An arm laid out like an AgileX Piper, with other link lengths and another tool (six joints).
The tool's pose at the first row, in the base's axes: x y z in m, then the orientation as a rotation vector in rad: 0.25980, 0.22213, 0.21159, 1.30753, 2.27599, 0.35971
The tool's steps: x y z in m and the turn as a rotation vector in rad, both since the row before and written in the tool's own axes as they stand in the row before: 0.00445, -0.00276, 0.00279, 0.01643, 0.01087, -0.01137; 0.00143, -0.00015, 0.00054, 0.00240, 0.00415, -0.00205; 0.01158, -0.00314, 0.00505, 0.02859, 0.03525, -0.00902; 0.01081, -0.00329, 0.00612, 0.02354, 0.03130, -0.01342; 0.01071, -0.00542, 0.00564, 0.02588, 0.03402, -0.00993; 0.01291, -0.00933, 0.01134, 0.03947, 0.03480, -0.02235; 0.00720, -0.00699, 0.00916, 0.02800, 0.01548, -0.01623; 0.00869, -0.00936, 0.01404, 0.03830, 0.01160, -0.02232; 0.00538, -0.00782, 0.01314, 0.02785, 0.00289, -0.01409; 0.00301, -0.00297, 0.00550, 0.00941, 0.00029, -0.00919; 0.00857, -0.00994, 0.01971, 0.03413, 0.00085, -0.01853; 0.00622, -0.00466, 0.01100, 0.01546, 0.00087, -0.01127; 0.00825, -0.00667, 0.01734, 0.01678, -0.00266, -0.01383
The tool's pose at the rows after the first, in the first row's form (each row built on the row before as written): 0.25738, 0.22453, 0.20673, 1.30325, 2.29908, 0.34570; 0.25692, 0.22567, 0.20581, 1.30243, 2.30479, 0.34537; 0.25208, 0.23389, 0.19695, 1.30924, 2.35229, 0.33611; 0.24750, 0.24138, 0.18757, 1.30744, 2.39681, 0.32803; 0.24068, 0.24760, 0.17805, 1.31091, 2.44271, 0.31993; 0.23161, 0.25368, 0.16183, 1.30370, 2.50281, 0.29256; 0.22566, 0.25601, 0.14984, 1.29592, 2.53790, 0.26586; 0.21827, 0.25815, 0.13249, 1.28262, 2.57758, 0.22180; 0.21303, 0.25807, 0.11715, 1.27412, 2.60014, 0.18587; 0.21047, 0.25868, 0.11073, 1.26514, 2.60969, 0.17240; 0.20296, 0.25932, 0.08828, 1.25174, 2.63495, 0.12570; 0.19822, 0.26099, 0.07578, 1.24176, 2.64827, 0.10425; 0.19195, 0.26257, 0.05651, 1.22765, 2.66039, 0.07829
